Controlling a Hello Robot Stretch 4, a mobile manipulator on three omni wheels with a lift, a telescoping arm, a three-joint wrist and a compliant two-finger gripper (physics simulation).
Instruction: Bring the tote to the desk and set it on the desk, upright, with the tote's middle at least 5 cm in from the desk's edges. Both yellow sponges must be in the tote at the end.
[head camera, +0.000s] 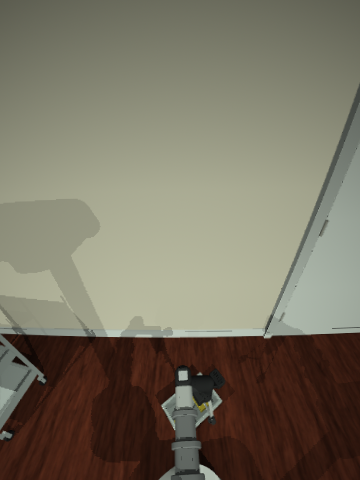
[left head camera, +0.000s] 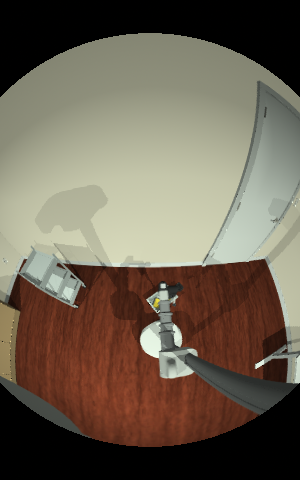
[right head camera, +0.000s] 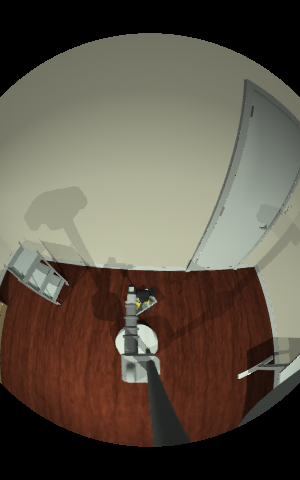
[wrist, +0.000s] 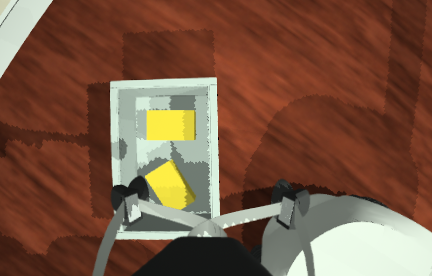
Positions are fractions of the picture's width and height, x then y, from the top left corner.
A grey door (right head camera: 0.84, 0.41) is 124 cm from the lens. A grey wheeled shelf cart (right head camera: 0.12, 0.58): 177 cm from the lens. The marked spots on the grey wheeled shelf cart and the grey door are 236 cm apart.
